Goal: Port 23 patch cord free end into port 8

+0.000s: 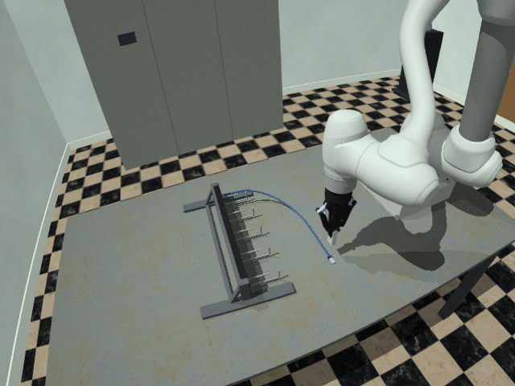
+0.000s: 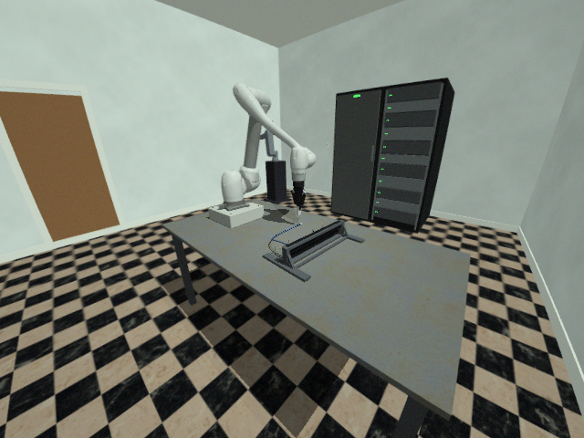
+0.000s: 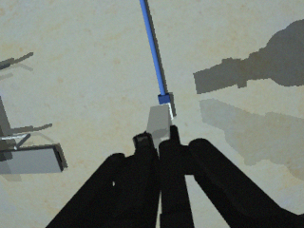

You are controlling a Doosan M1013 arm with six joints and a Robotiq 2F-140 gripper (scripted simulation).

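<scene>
The free-end plug is 11 cm below my hand and 2 cm to the left of it.
</scene>
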